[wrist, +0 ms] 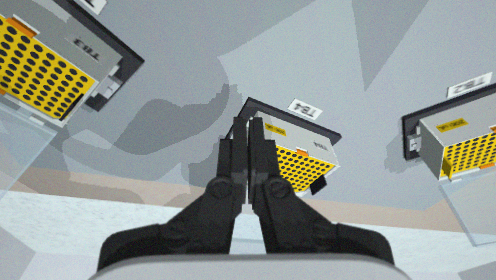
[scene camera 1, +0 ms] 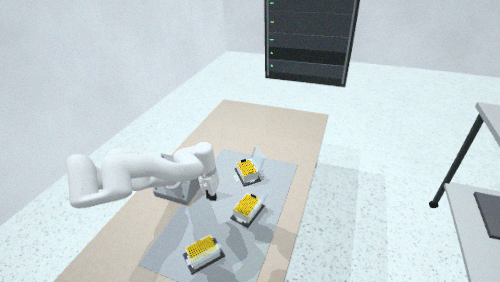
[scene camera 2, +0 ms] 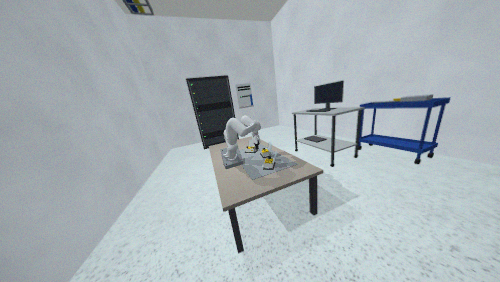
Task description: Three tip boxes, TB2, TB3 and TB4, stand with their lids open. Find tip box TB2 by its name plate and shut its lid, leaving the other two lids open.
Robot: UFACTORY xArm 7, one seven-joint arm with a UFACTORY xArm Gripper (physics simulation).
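Frame: origin at the arm's base, x ahead, y left, z up, level; millimetres.
Seen in the pictures: gripper, fingertip midpoint: (wrist: 246,135) (scene camera 1: 213,199) (scene camera 2: 257,149); arm's base at its link origin: (scene camera 2: 231,155).
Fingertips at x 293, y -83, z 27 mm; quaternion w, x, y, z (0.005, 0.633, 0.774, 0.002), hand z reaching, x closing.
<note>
Offsets run from my fingertips to a thing's top centre. "spot": to the spot under its first point. Level surfaces: height alone.
Tip box TB2 @(dx +26, dy +333, dz -65 mm) (scene camera 1: 247,170) (scene camera 2: 250,149) (wrist: 462,134) is the rear box of the row, with yellow racks and a white name plate @(spot: dx -23, dy +289, dz -138 mm) (wrist: 470,85) beside it. Its clear lid @(spot: dx +79, dy +383, dz -41 mm) (scene camera 1: 258,158) (wrist: 472,207) stands open. TB4 @(dx +129, dy +86, dz -65 mm) (scene camera 1: 247,206) (scene camera 2: 264,152) (wrist: 306,162) is the middle box; its lid @(spot: dx +217, dy +100, dz -19 mm) (scene camera 1: 265,198) is open in scene camera 1 and hidden in the wrist view. TB3 @(dx +37, dy -198, dz -65 mm) (scene camera 1: 202,249) (scene camera 2: 269,161) (wrist: 42,67) is the front box, its lid (wrist: 22,135) open. My gripper (scene camera 1: 211,198) (wrist: 246,135) is shut and empty, on the base side of the row, apart from TB2.
The boxes stand on a grey mat @(dz -139 mm) (scene camera 1: 165,250) (scene camera 2: 255,175) on a wooden table @(dz -143 mm) (scene camera 1: 280,110) (scene camera 2: 235,195). My arm's base (scene camera 1: 187,194) (scene camera 2: 233,162) stands beside the mat. A black server rack (scene camera 1: 305,50) (scene camera 2: 207,107) is behind. A desk with a monitor (scene camera 2: 328,92) and a blue cart (scene camera 2: 400,104) stand off the table.
</note>
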